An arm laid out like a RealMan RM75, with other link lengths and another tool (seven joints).
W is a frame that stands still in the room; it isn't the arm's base.
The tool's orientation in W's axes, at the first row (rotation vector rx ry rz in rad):
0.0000 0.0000 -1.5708
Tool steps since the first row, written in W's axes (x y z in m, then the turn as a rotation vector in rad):
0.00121 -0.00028 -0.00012 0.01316 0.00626 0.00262
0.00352 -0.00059 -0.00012 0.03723 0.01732 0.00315
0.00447 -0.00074 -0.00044 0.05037 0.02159 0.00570
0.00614 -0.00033 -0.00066 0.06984 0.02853 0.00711
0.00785 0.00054 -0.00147 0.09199 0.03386 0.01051
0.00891 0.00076 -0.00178 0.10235 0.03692 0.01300
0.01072 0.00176 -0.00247 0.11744 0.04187 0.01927
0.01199 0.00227 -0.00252 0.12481 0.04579 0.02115
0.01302 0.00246 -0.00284 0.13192 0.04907 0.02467
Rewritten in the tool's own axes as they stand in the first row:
0.00028 0.00121 -0.00012 -0.00626 0.01316 0.00262
0.00059 0.00352 -0.00012 -0.01732 0.03723 0.00315
0.00074 0.00447 -0.00044 -0.02159 0.05037 0.00570
0.00033 0.00614 -0.00066 -0.02853 0.06984 0.00711
-0.00054 0.00785 -0.00147 -0.03386 0.09199 0.01051
-0.00076 0.00891 -0.00178 -0.03692 0.10235 0.01300
-0.00176 0.01072 -0.00247 -0.04187 0.11744 0.01927
-0.00227 0.01199 -0.00252 -0.04579 0.12481 0.02115
-0.00246 0.01302 -0.00284 -0.04907 0.13192 0.02467

